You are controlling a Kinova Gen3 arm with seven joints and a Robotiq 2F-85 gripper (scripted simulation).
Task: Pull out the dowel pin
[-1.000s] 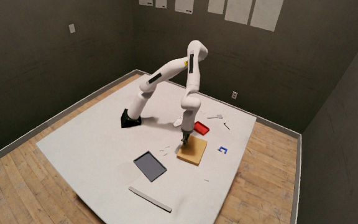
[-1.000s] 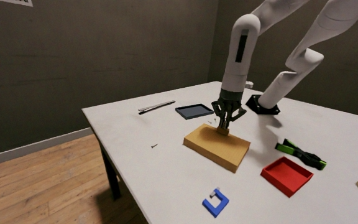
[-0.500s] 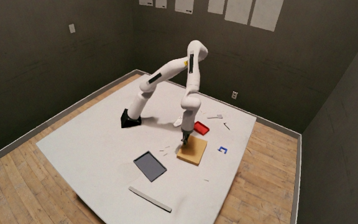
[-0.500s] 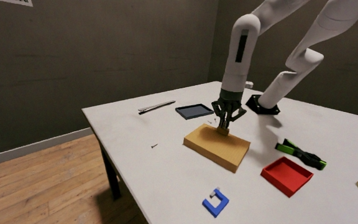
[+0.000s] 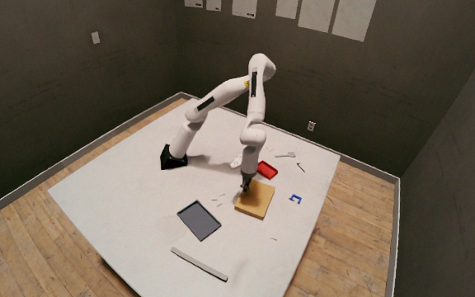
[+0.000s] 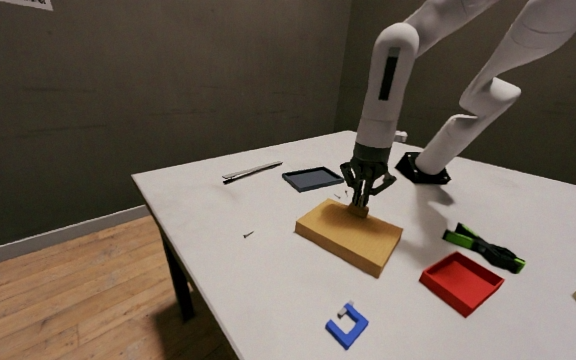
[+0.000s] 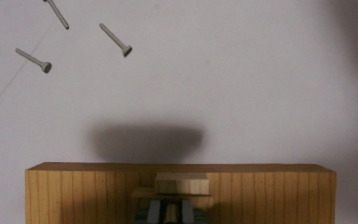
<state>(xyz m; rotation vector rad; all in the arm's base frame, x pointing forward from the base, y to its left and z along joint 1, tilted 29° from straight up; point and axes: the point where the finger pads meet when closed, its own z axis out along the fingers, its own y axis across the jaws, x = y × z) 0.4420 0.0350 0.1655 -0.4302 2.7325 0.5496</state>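
My hand is 20 mm above the dowel pin. Also, from my hand: grey tray (260 mm to the right, 70 mm below, 50 mm behind); then red tray (220 mm to the left, 70 mm below, 50 mm behind); then small wooden block (30 mm below).
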